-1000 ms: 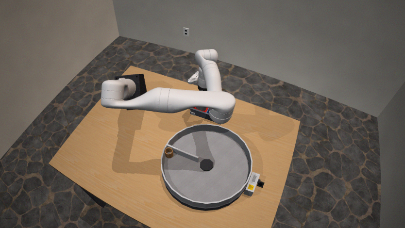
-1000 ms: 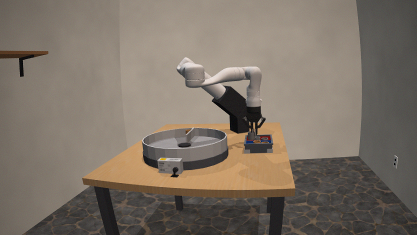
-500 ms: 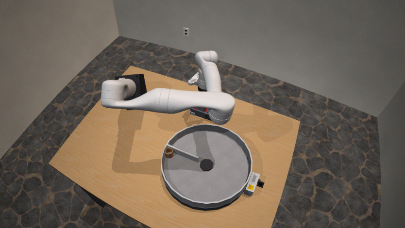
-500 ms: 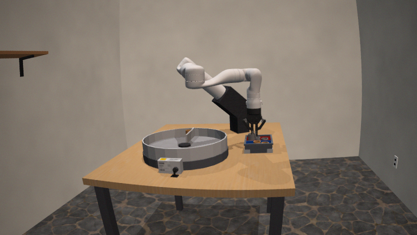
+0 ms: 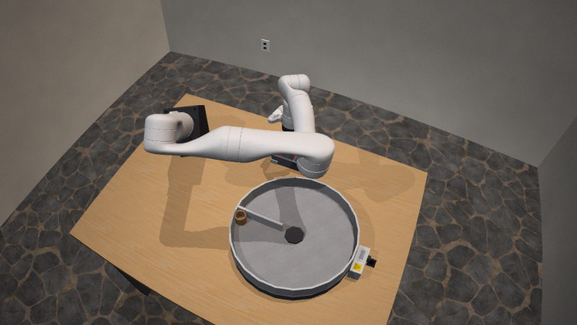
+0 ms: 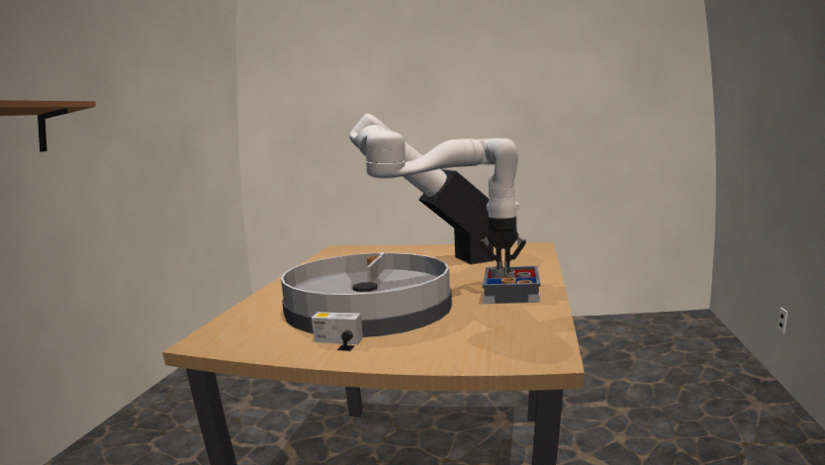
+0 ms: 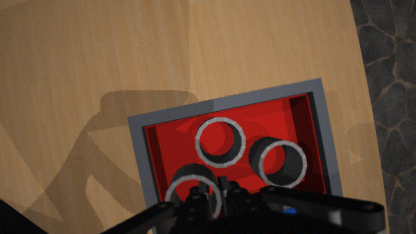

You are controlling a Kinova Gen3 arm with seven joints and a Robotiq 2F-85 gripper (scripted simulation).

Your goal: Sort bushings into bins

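Now: the two-part bin 3 cm ahead of my hand, 2 cm to the left of it and 4 cm below it. The rest, counted from my hand: turntable 16 cm ahead, 34 cm to the right, 1 cm below.
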